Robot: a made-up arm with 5 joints. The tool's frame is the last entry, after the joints.
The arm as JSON. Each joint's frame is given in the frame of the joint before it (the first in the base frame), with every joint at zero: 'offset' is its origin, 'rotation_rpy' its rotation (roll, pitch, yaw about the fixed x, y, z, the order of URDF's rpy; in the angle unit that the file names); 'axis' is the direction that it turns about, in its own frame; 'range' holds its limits. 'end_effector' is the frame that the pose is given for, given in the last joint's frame.
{
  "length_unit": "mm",
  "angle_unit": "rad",
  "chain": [
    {
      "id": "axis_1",
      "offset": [
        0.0,
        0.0,
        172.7
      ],
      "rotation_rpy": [
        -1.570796,
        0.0,
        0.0
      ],
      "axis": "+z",
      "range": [
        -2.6,
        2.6
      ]
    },
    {
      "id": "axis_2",
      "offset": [
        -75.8,
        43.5,
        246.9
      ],
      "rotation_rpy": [
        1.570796,
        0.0,
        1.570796
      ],
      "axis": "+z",
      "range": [
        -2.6,
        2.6
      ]
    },
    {
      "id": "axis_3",
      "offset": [
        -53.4,
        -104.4,
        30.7
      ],
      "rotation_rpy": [
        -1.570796,
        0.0,
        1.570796
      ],
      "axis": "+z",
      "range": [
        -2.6,
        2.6
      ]
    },
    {
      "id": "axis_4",
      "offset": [
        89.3,
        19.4,
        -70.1
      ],
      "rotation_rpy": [
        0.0,
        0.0,
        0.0
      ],
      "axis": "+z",
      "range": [
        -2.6,
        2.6
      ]
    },
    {
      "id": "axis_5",
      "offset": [
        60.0,
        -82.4,
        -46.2
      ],
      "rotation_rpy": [
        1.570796,
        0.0,
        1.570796
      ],
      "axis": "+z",
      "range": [
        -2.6,
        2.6
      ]
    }
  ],
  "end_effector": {
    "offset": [
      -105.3,
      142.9,
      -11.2
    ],
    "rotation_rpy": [
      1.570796,
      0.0,
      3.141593
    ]
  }
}
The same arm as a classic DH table. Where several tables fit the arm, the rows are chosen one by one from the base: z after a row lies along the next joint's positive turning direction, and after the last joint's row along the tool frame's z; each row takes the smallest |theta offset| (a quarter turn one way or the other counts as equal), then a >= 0, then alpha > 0; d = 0 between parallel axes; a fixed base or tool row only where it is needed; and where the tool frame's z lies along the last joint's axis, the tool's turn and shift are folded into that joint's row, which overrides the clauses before.
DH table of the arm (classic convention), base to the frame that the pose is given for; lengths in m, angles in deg. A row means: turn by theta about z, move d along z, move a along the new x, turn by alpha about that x. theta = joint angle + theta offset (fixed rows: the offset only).
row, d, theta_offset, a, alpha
base (fixed), 0.1727, 0, 0, -90
axis_1, 0.2469, 90, 0.0435, 90
axis_2, -0.0451, -90, 0.1044, 90
axis_3, 0, 12.26, -0.0914, 0
axis_4, -0.0629, 77.74, 0.0824, -90
axis_5, 0.0488, 0, 0.1053, 90
tool (fixed), 0.1429, 0, 0, 0
Joint limits (deg, base to tool): -148.97..148.97 -148.97..148.97 -148.97..148.97 -148.97..148.97 -148.97..148.97

